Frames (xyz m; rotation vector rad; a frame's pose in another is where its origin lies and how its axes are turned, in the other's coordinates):
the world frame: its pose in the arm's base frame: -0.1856 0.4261 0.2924 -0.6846 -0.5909 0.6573
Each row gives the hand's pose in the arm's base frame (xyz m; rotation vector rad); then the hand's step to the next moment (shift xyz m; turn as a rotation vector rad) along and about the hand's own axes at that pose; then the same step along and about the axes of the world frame.
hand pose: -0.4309 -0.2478 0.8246 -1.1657 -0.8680 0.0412
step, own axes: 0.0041 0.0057 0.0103 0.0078 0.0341 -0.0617
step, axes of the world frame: 0.0077 0.0086 0.0048 0.0071 -0.0154 -0.0689
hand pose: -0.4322 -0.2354 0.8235 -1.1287 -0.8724 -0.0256
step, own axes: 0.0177 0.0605 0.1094 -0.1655 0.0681 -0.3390
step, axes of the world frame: 0.0637 0.0963 0.0511 -0.1941 -0.0732 -0.3224
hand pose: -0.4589 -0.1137 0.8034 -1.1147 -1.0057 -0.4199
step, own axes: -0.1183 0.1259 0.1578 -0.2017 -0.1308 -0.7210
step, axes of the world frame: 0.0526 0.2279 -0.0048 -0.4800 -0.3657 -0.4621
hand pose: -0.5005 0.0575 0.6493 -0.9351 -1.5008 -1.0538
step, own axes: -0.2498 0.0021 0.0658 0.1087 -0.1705 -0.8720
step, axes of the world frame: -0.0146 0.2067 -0.1542 -0.5257 -0.6640 -0.2899
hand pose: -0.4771 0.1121 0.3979 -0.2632 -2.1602 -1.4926
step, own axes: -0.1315 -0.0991 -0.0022 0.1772 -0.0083 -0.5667
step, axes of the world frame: -0.0109 0.0673 -0.1499 -0.3164 -0.4990 -0.0593
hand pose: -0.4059 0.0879 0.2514 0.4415 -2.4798 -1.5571
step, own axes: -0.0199 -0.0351 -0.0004 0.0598 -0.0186 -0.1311
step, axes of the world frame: 0.0016 0.0097 -0.0391 -0.0965 -0.1071 -0.0180
